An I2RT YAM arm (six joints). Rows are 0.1 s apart.
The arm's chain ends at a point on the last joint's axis. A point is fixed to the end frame.
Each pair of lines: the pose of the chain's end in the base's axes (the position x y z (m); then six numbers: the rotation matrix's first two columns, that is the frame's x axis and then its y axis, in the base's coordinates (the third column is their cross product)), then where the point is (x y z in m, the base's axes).
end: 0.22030 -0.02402 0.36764 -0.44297 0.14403 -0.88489 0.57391 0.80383 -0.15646
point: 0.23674 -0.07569 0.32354
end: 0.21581 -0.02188 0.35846 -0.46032 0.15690 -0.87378 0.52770 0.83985 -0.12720
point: 0.23452 -0.07067 0.31203
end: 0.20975 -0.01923 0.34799 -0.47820 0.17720 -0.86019 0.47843 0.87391 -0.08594
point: 0.23063 -0.06433 0.29884
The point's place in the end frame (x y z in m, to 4 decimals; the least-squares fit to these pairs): 0.0243 -0.0252 0.0605
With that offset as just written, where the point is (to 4 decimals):
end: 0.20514 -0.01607 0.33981 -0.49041 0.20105 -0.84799 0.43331 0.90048 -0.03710
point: 0.2281 -0.0572 0.2882
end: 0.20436 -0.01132 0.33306 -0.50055 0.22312 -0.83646 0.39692 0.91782 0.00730
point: 0.2287 -0.0489 0.2794
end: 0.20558 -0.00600 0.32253 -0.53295 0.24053 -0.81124 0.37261 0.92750 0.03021
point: 0.2292 -0.0408 0.2667
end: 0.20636 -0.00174 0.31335 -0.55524 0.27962 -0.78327 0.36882 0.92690 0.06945
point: 0.2287 -0.0334 0.2552
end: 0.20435 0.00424 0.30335 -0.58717 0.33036 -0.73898 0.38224 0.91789 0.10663
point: 0.2236 -0.0242 0.2425
